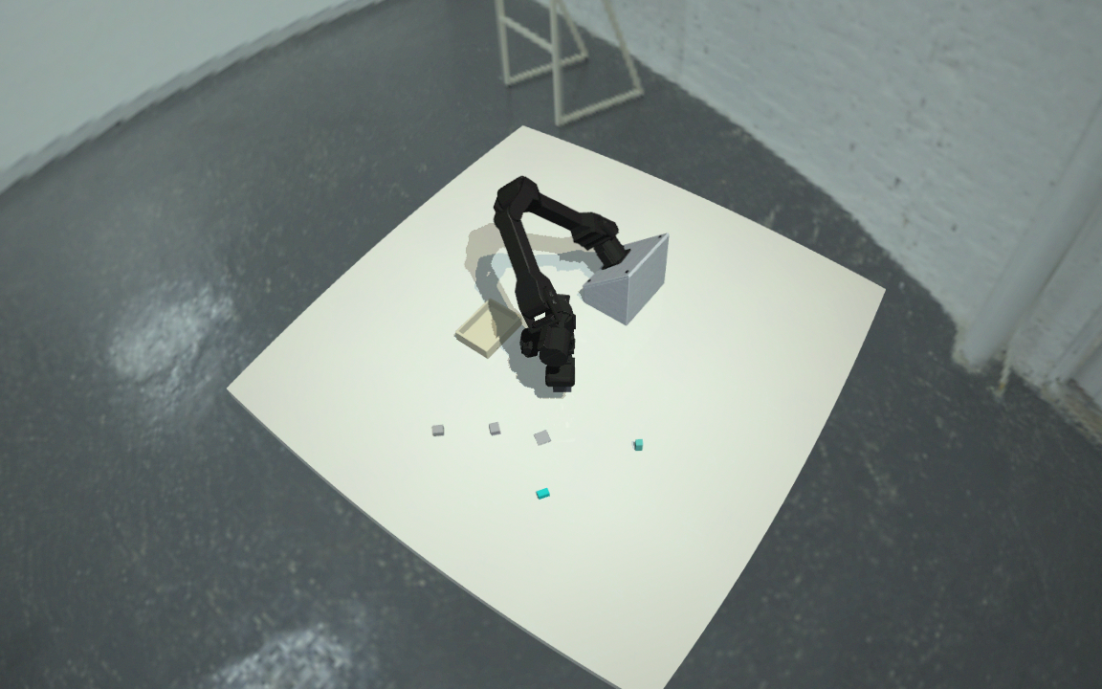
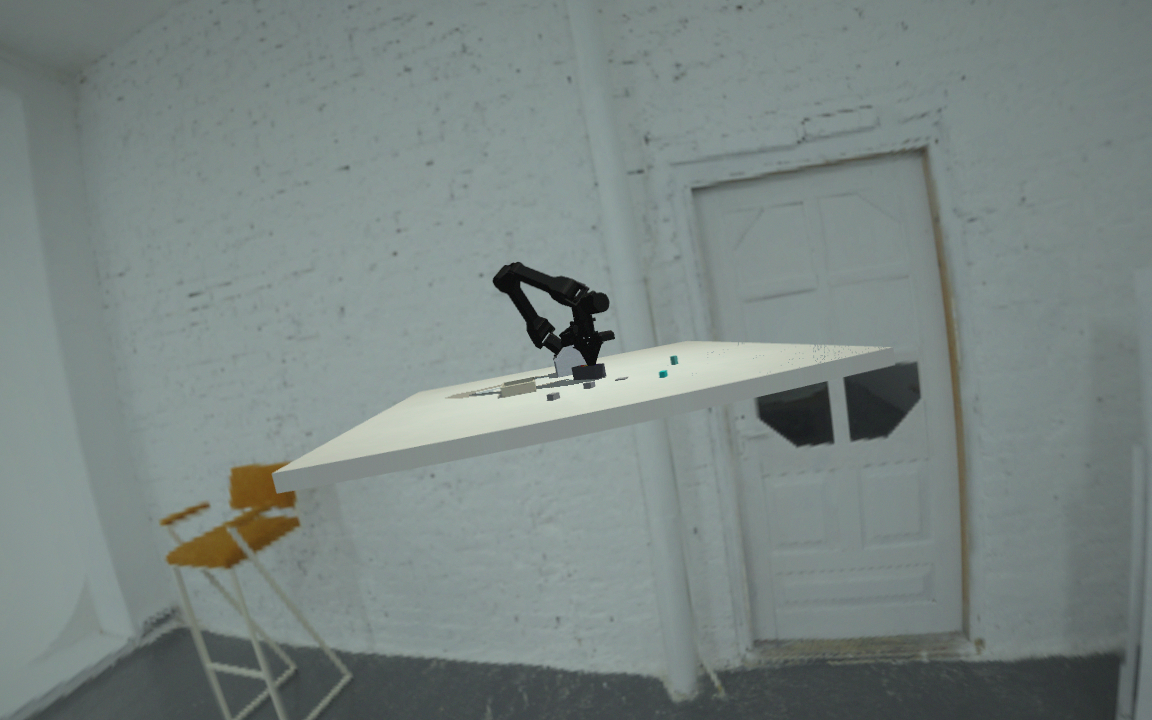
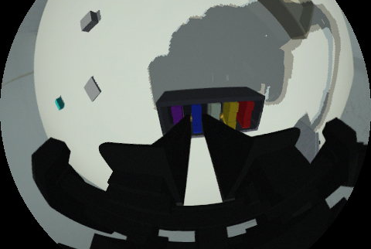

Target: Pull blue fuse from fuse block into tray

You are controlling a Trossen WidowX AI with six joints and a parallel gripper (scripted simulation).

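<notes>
The tray is 230 mm to the right of my gripper tip, 40 mm behind it and 30 mm below it. The rest, counted from my gripper tip: blue fuse 10 mm below.
</notes>
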